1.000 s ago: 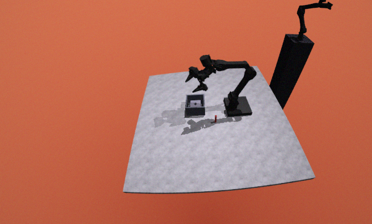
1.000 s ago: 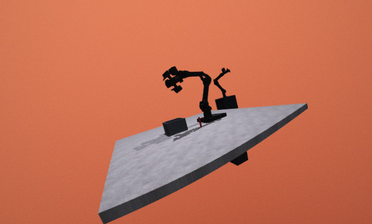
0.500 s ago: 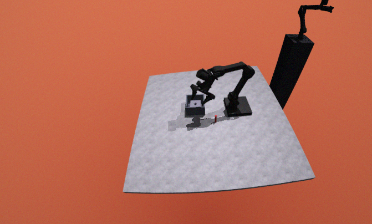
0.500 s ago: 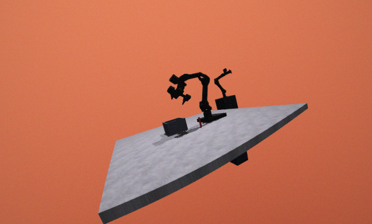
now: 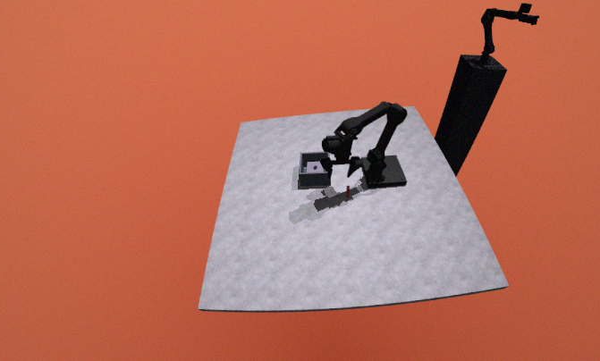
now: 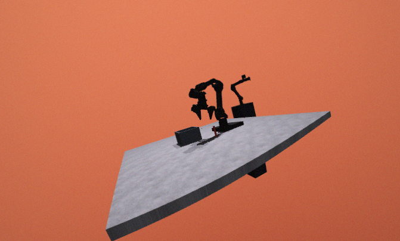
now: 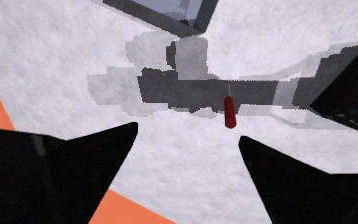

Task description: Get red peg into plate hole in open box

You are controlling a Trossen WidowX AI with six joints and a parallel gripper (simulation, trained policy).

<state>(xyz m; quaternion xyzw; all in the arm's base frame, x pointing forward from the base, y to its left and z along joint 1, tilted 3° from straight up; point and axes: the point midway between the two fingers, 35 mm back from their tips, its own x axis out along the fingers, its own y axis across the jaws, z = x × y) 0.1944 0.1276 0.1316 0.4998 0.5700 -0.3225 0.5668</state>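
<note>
Right now my gripper tip is 5 cm past the red peg and 10 cm above it. From my gripper tip the other things lie so: dark box (13 cm ahead, 15 cm to the right, 11 cm below); then light plate (13 cm ahead, 15 cm to the right, 9 cm below).
</note>
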